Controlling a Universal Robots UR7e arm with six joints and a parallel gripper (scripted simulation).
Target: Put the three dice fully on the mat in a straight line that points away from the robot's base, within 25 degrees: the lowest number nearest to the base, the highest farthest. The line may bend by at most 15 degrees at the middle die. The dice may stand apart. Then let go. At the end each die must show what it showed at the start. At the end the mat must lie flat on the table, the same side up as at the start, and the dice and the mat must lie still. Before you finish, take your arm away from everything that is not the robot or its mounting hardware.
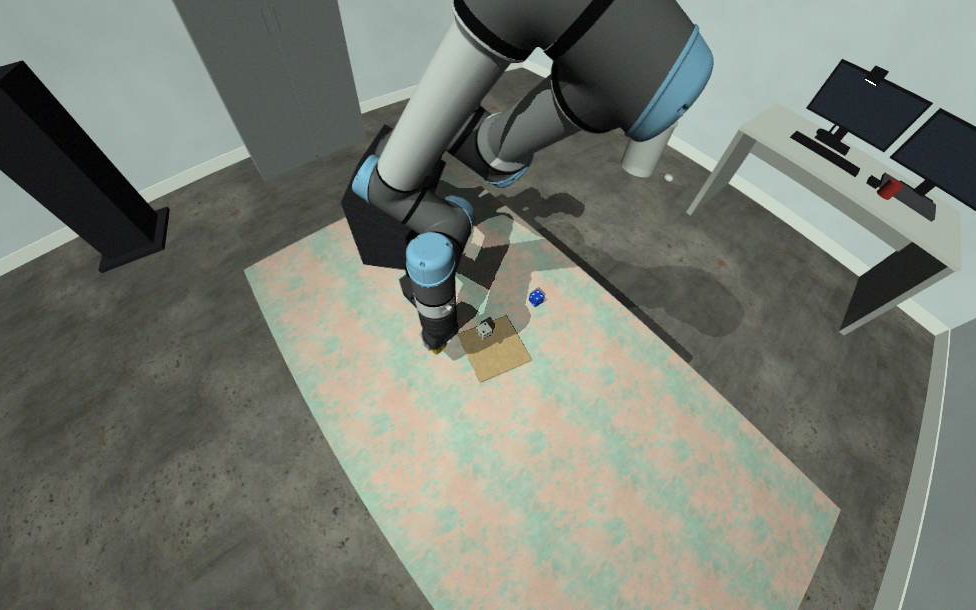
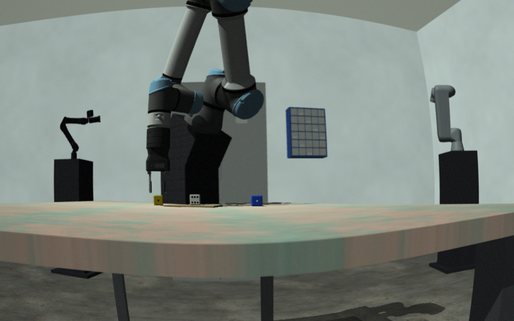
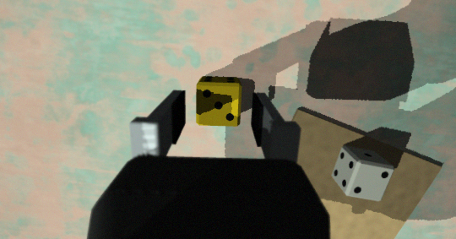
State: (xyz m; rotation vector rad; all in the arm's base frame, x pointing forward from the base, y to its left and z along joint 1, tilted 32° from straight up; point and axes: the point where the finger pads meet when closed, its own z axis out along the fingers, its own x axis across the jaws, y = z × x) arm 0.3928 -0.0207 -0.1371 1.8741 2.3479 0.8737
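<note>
Now: the yellow die 4 cm below my hand. From my hand the other things lie so: white die: 2 cm ahead, 12 cm to the left, 4 cm below; blue die: 1 cm behind, 30 cm to the left, 4 cm below; tan mat: 6 cm ahead, 13 cm to the left, 5 cm below.
</note>
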